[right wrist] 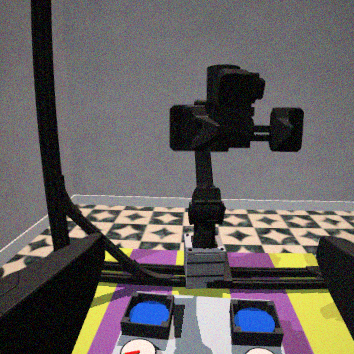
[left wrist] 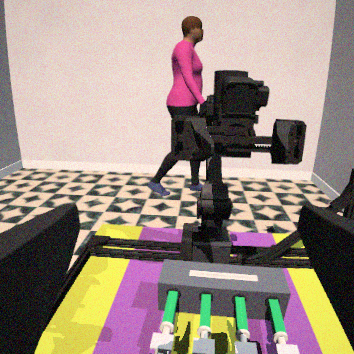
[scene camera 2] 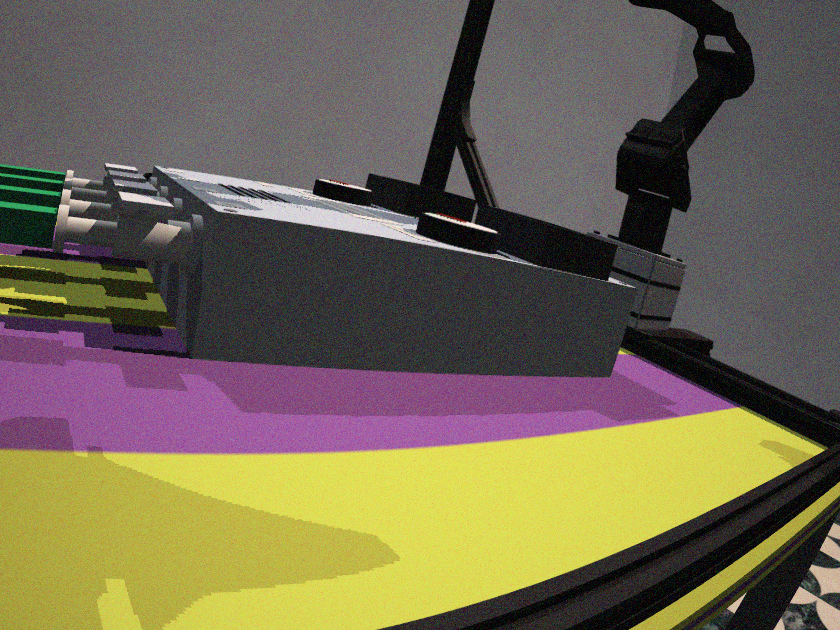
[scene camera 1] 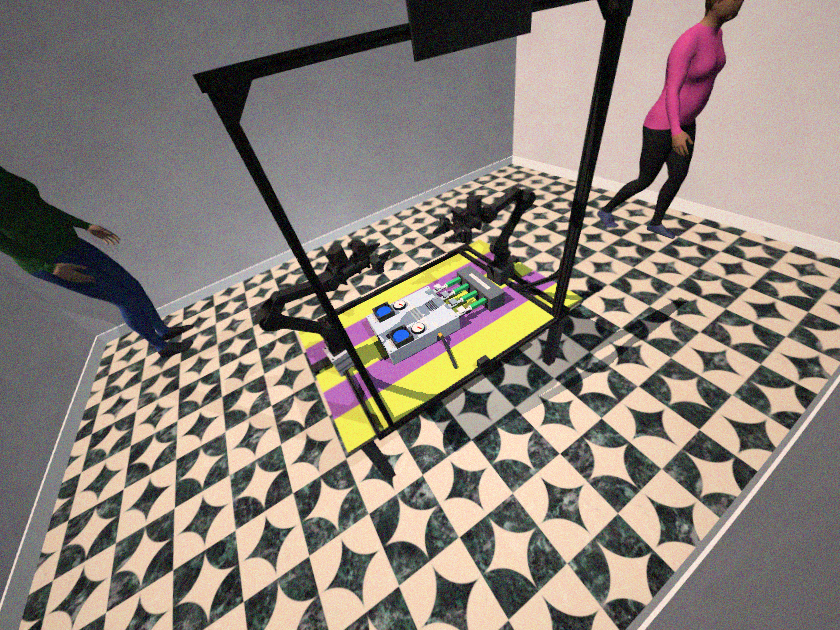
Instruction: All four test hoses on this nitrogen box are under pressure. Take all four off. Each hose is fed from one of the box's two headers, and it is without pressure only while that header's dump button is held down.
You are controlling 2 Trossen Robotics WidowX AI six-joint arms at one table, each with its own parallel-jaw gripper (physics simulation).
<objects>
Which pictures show the left gripper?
The right wrist view, the left wrist view and scene camera 1 only.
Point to a blue dump button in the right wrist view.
At 250, 318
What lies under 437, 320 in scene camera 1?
A grey nitrogen box.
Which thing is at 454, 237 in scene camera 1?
The right gripper.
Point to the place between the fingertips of the right gripper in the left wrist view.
At 249, 150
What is the left gripper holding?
Nothing.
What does the right gripper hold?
Nothing.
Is the right gripper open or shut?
Open.
</objects>
